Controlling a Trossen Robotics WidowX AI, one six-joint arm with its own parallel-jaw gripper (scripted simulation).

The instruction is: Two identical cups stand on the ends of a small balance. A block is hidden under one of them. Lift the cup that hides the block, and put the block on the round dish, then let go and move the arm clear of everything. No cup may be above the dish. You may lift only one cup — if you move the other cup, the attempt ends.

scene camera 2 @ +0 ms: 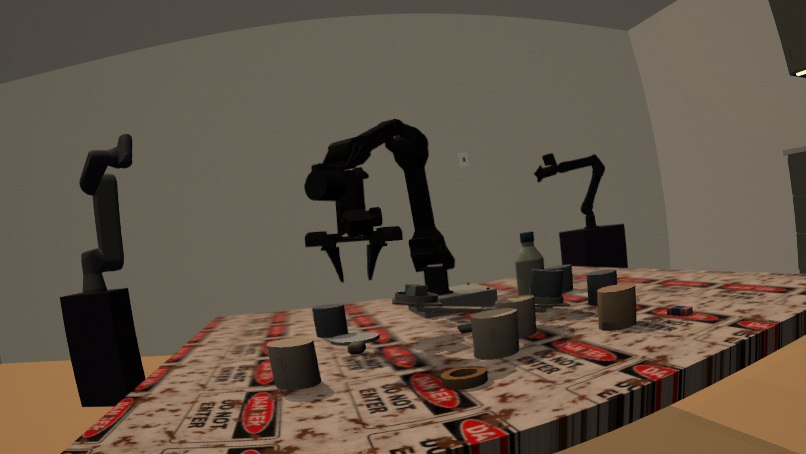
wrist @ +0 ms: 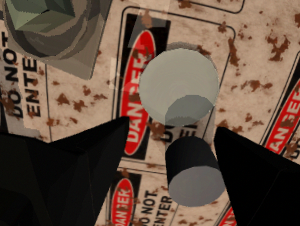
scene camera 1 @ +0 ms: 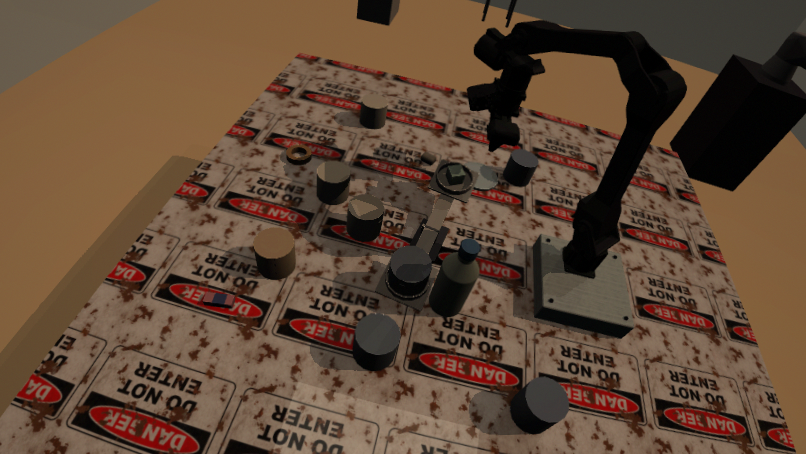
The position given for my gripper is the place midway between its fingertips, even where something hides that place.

Note:
I see my gripper point(scene camera 2: 356, 281), a dark cup point(scene camera 2: 330, 320), a dark cup point(scene camera 1: 410, 266), a green bottle point(scene camera 1: 459, 271), a dark cup point(scene camera 1: 543, 402) and a dark cup point(scene camera 1: 377, 336).
The green bottle is seen too in scene camera 2 point(scene camera 2: 529, 257). My gripper shows as well in the wrist view point(wrist: 172, 128) and in scene camera 1 point(scene camera 1: 490, 143). The wrist view misses the green bottle: it is out of frame.

